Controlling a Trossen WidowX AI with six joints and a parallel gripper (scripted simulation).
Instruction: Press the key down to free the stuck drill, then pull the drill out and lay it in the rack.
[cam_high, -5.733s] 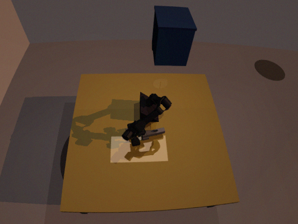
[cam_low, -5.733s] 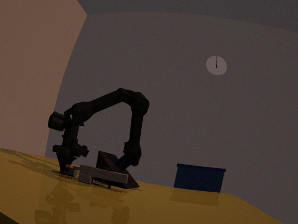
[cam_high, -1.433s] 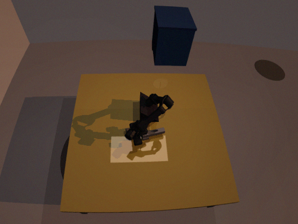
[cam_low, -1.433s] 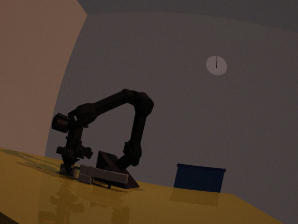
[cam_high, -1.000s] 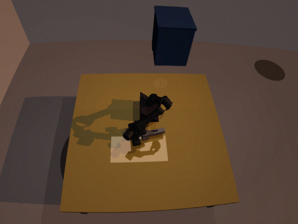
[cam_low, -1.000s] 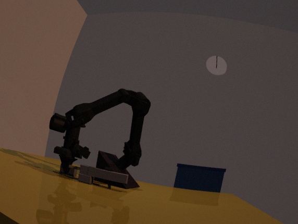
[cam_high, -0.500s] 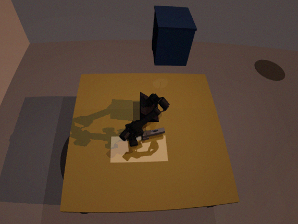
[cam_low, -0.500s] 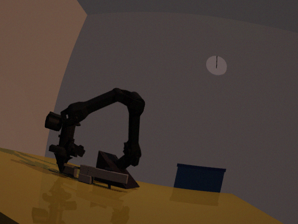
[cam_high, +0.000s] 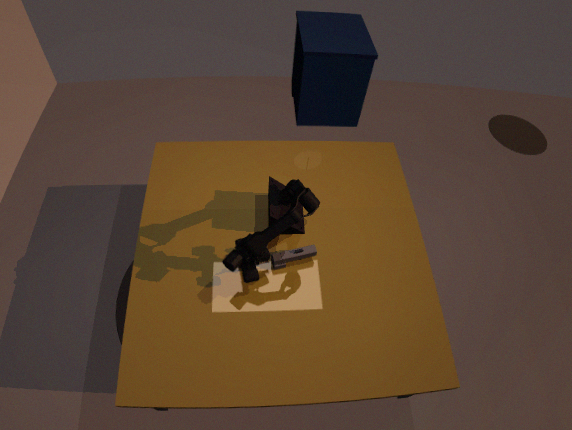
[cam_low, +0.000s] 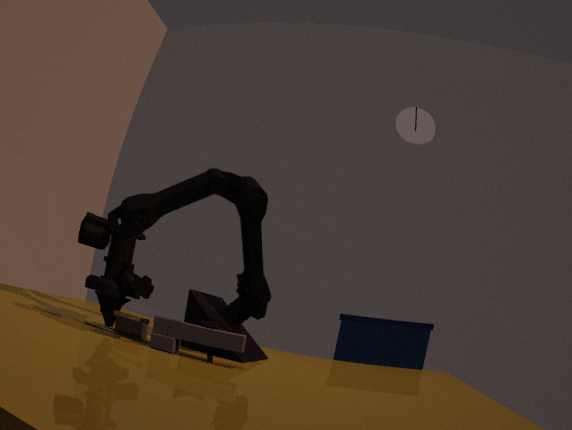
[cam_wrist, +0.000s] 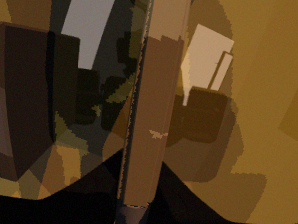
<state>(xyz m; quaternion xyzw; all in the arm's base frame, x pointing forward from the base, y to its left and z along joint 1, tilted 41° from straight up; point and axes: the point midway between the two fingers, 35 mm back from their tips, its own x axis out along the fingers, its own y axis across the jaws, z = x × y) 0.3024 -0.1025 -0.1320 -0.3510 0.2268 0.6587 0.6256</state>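
Right now the drill stub is 40 mm to the left of my gripper tip, 30 mm above it and 10 mm behind it. The rest, counted from my gripper tip: grey housing 190 mm to the left, 40 mm behind, 30 mm above; dark key 220 mm to the left, 40 mm behind, 40 mm above; dark block 80 mm behind, 10 mm to the left, 10 mm above.
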